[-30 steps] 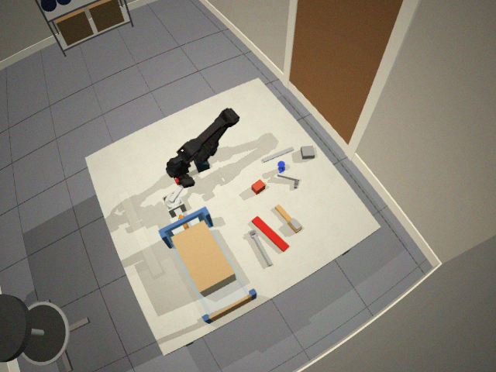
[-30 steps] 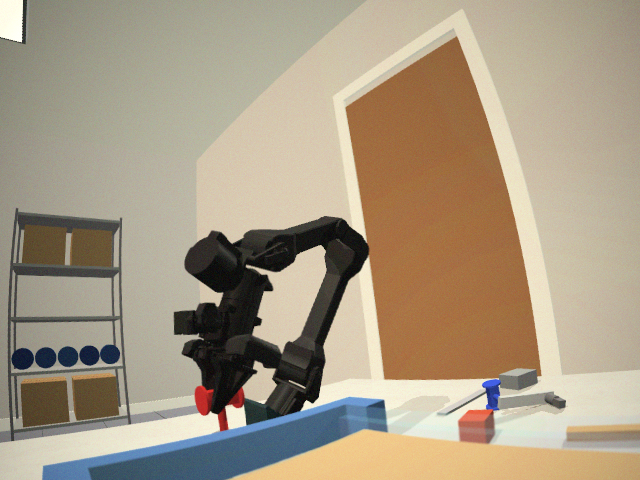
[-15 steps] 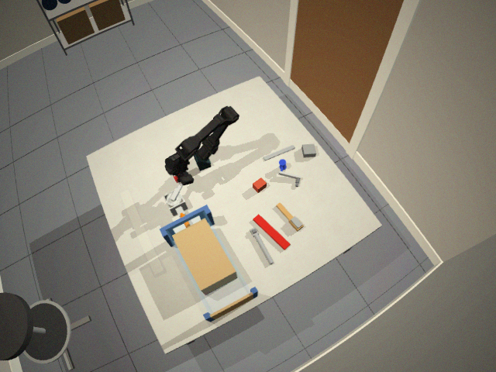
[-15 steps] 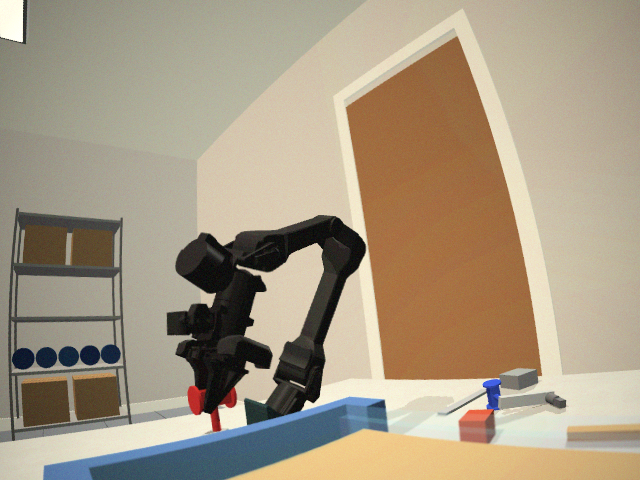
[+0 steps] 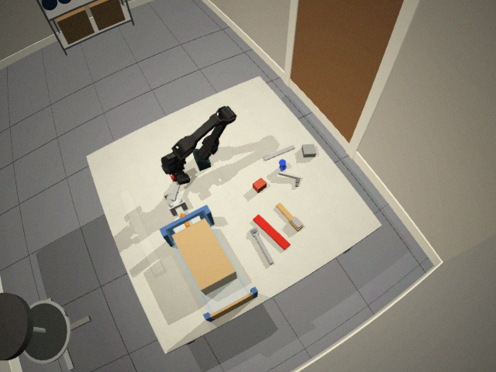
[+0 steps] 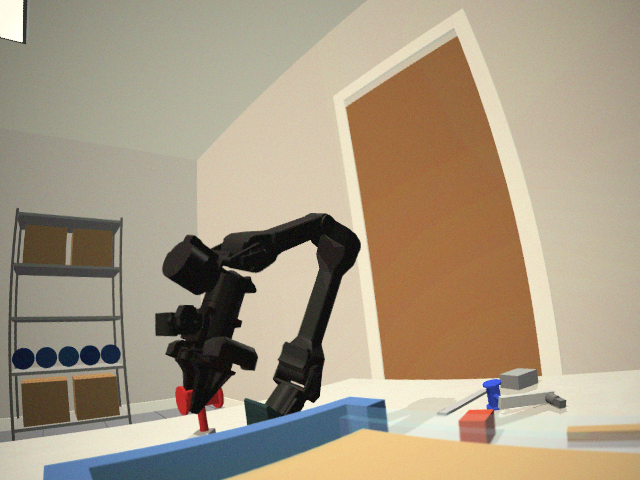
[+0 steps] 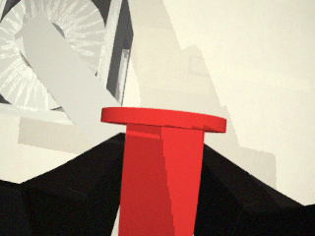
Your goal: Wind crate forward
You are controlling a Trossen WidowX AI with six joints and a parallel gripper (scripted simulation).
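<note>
Right now my gripper tip is 6 cm short of the winch, 6 cm to the left of it and 10 cm above it. From my gripper tip the other things lie so: red bar 47 cm ahead, 29 cm to the left, 12 cm below; red grip 2 cm to the left; crank with blue knob 24 cm ahead, 56 cm to the left, 11 cm below.
</note>
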